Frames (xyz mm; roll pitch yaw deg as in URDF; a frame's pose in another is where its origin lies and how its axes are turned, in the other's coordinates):
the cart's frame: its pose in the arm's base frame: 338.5 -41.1 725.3 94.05 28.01 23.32
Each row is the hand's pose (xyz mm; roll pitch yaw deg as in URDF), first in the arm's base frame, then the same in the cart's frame.
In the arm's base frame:
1: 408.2 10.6 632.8 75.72 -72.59 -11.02
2: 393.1 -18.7 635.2 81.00 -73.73 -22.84
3: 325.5 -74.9 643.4 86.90 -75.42 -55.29
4: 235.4 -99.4 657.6 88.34 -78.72 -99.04
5: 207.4 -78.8 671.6 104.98 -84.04 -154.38
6: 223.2 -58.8 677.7 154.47 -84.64 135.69
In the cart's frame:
1: 118.0 -43.3 -16.9 -46.43 -5.78 103.37
2: 94.4 -51.6 4.7 -52.82 -7.77 106.38
3: 16.1 -82.2 31.8 -79.60 -10.61 114.69
4: -72.2 -113.9 20.8 -122.24 -6.15 123.79
5: -94.2 -111.9 -9.4 -160.47 3.12 124.02
6: -77.3 -96.9 -22.6 178.98 8.46 120.29

